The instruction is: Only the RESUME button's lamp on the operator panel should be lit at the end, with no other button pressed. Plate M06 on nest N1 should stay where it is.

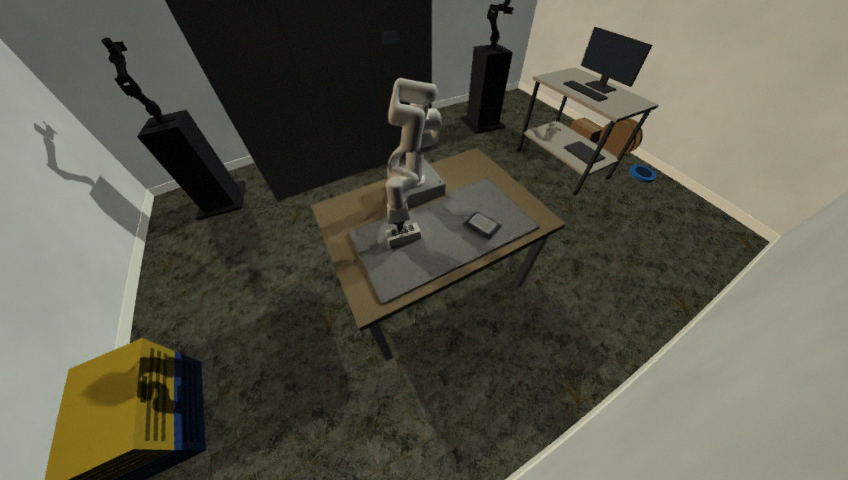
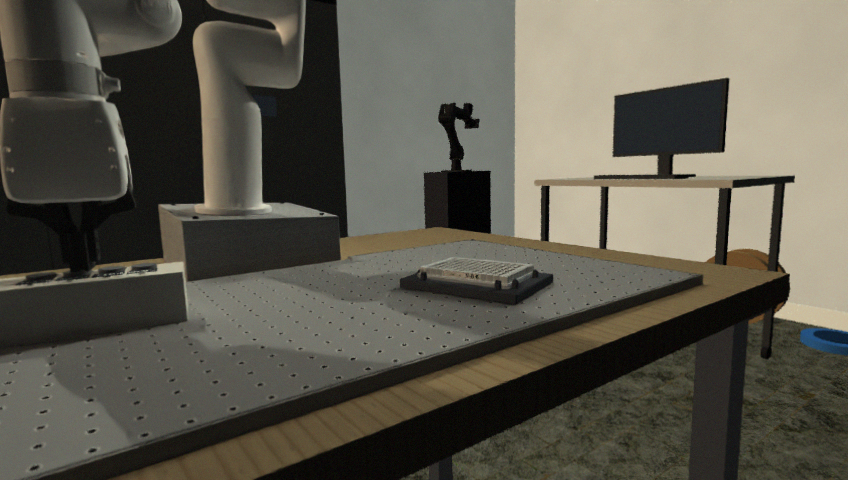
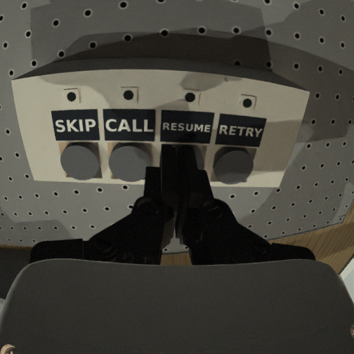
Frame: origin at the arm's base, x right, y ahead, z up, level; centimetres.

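Seen in the pictures: gripper, between the fingertips: (image 1: 400, 228) (image 2: 83, 269); arm's base, origin of its link: (image 2: 234, 211).
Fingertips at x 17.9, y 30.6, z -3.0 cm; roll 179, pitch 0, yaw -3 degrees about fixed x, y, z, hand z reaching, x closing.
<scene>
Offsets run from my fingertips to a thing's top centre. Level surfaces: height alone.
The operator panel {dz -0.1, dx -0.9, dy +1.9 cm} (image 1: 403, 240) (image 2: 119, 300) (image 3: 37, 125) has buttons SKIP (image 3: 80, 161), CALL (image 3: 128, 162), RESUME (image 3: 200, 157) and RETRY (image 3: 233, 165). The SKIP lamp (image 3: 71, 96), CALL lamp (image 3: 128, 95), RESUME lamp (image 3: 190, 97) and RETRY lamp (image 3: 247, 103) all look dark. My gripper (image 2: 79, 271) (image 3: 173, 167) is shut and empty, pointing down. Its fingertips are at the RESUME button, covering its left and middle part; whether they touch it is hidden. A white plate {dz -3.1, dx -43.2, dy +8.8 cm} (image 1: 483, 223) (image 2: 484, 269) sits on the dark nest {dz -3.5, dx -43.2, dy +8.8 cm} (image 2: 458, 291); its label is unreadable.
The panel and nest stand apart on the grey perforated board {dz -5.7 cm} (image 1: 410, 273) (image 2: 285, 344), on the wooden table {dz -7.0 cm} (image 1: 476, 159) (image 2: 368, 425). The arm's base block (image 1: 429, 185) (image 2: 261, 240) stands behind them. CALL and RETRY flank the fingers closely.
</scene>
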